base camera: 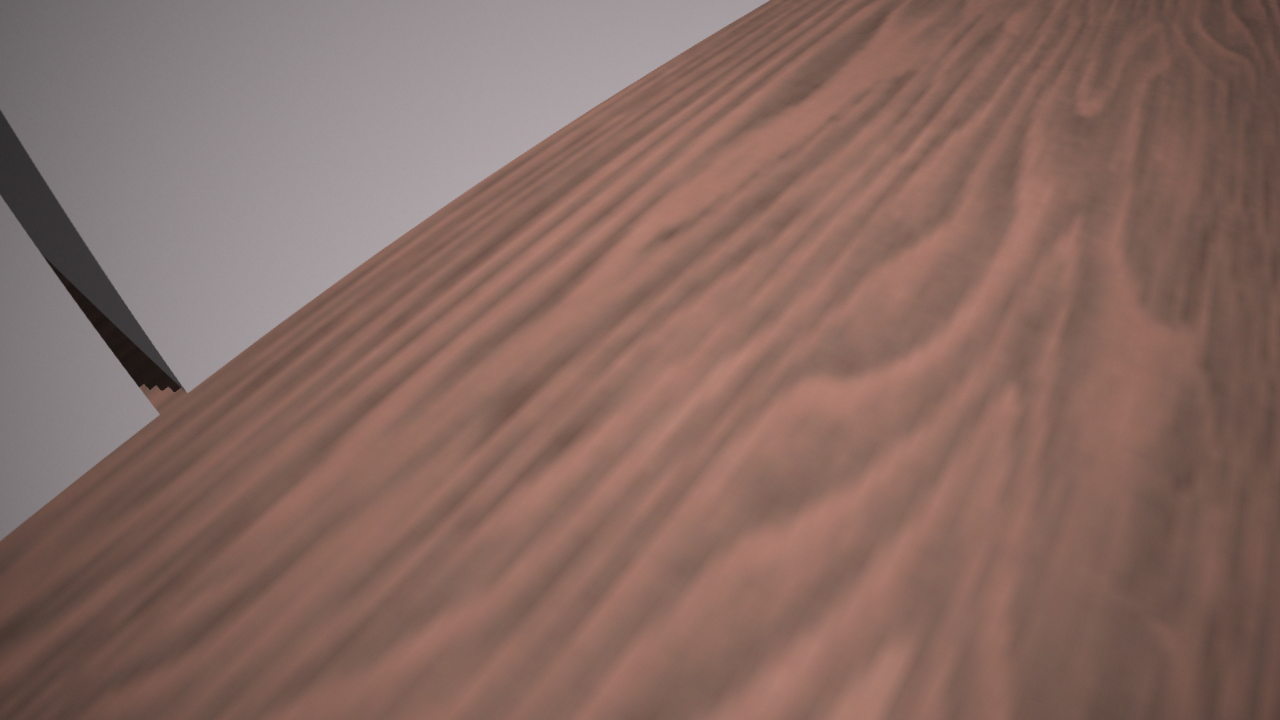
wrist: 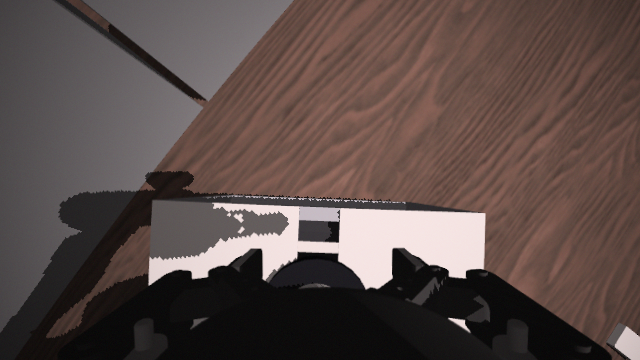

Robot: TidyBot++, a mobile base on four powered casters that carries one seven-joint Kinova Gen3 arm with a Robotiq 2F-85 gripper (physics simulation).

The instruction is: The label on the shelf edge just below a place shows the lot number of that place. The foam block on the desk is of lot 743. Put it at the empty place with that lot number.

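Frame: origin at the arm's base, x ahead, y left, z up, level; centimetres.
Seen in the pictures: gripper, fingertip midpoint: (wrist: 327, 263).
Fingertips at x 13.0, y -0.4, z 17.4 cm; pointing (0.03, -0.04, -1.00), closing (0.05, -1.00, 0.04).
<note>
A point is followed by its place in that frame.
My gripper (wrist: 327, 263) @[y -0.4, x 13.0, z 17.4 cm] is open and empty in the wrist view, with its two dark fingers wide apart. It hangs above the white top of my own base (wrist: 410, 235) @[y -13.5, x 11.5, z -1.4 cm]. The foam block, the desk, the shelf and its lot labels do not show in the wrist view or the base camera view.
The wood-grain floor (base camera: 716, 402) @[y -2.6, x 40.9, z -39.7 cm] (wrist: 425, 100) @[y -32.9, x 47.3, z -39.7 cm] ends at a slanting edge, with a plain grey area beyond. A thin dark strip (base camera: 80, 241) (wrist: 150, 62) meets that edge. Part of a small white piece (wrist: 627, 342) shows at the lower right of the wrist view.
</note>
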